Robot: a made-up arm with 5 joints.
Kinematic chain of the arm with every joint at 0, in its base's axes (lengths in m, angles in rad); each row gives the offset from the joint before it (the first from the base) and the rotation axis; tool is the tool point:
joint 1: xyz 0 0 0.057 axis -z
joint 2: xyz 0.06 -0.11 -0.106 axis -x
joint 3: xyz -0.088 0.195 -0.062 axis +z
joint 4: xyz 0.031 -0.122 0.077 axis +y
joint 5: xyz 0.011 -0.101 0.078 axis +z
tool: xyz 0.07 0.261 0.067
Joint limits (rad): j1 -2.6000..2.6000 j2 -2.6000..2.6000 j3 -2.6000..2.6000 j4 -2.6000..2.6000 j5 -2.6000..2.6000
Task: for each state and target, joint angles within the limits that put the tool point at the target. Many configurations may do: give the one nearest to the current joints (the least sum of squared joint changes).
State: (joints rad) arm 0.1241 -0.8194 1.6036 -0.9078 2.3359
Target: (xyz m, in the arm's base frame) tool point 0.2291 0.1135 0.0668
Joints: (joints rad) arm 0.0198 -1.4768 1.9813 -1.4033 1.7861
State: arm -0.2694 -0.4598 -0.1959 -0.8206 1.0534
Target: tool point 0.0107 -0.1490 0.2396
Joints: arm -0.6068 -1.1703 -0.3726 -0.4207 0.4654
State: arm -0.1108 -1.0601 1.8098 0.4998 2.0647
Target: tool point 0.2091 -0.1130 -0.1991
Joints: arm -0.4022 -1.6232 1.1873 -0.2854 2.0870
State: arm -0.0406 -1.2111 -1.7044 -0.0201 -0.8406
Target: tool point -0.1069 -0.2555 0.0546
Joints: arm 0.0485 -0.9262 -1.7527 -0.1184 -0.5060
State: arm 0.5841 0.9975 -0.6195 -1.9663 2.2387
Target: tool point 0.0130 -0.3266 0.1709
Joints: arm -0.0675 1.5707 -0.1064 -2.3763 2.6000
